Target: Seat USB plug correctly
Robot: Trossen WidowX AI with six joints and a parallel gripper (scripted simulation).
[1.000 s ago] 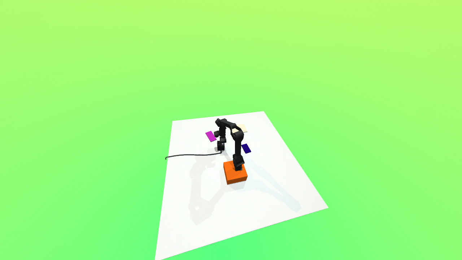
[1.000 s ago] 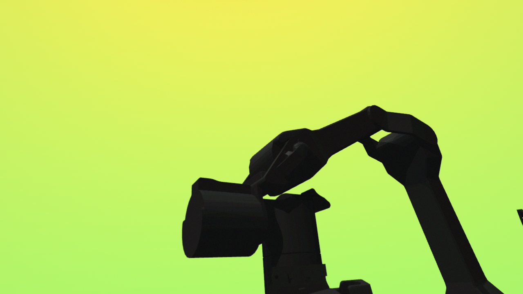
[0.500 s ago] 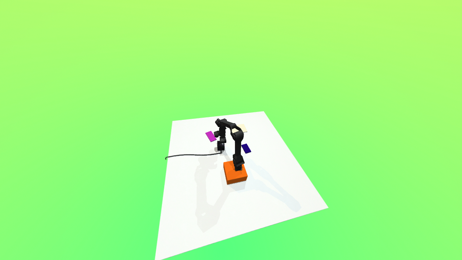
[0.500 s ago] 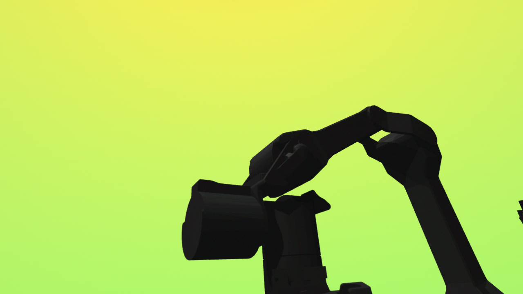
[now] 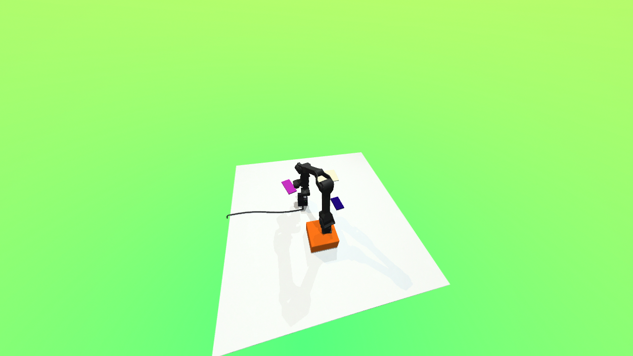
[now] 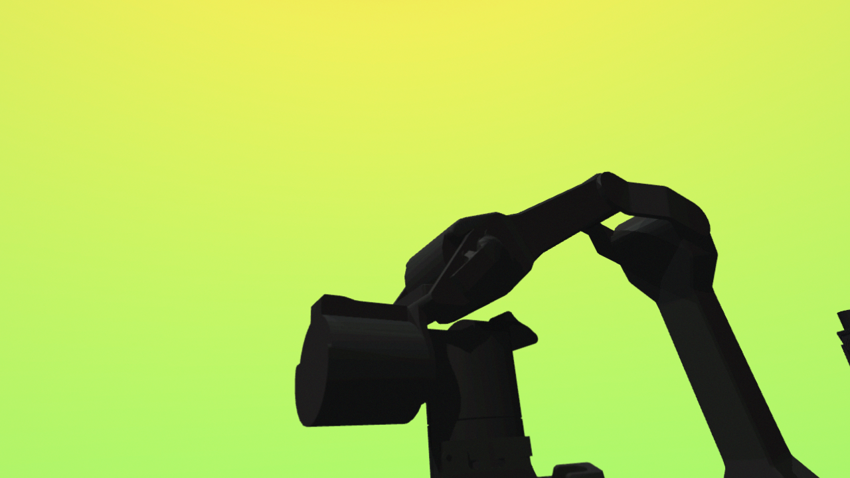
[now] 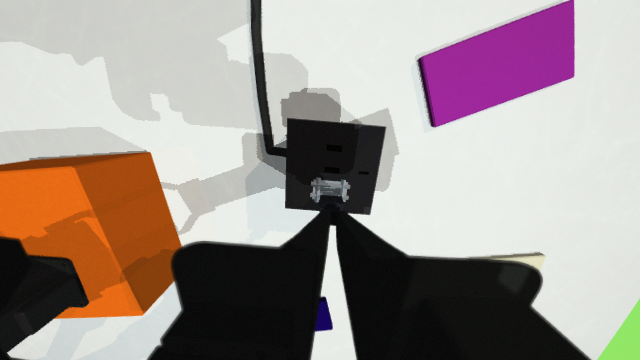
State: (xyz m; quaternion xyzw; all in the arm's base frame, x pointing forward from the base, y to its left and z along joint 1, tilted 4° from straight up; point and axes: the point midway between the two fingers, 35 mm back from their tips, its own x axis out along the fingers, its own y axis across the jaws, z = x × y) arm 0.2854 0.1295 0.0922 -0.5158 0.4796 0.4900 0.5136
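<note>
The dark USB plug lies 2 cm below my gripper tip. Also, from my gripper tip: dark blue patch: 26 cm to the right, 12 cm below, 3 cm behind; cream patch: 28 cm ahead, 21 cm to the right, 12 cm below; magenta flat plate: 17 cm ahead, 13 cm to the left, 12 cm below.
</note>
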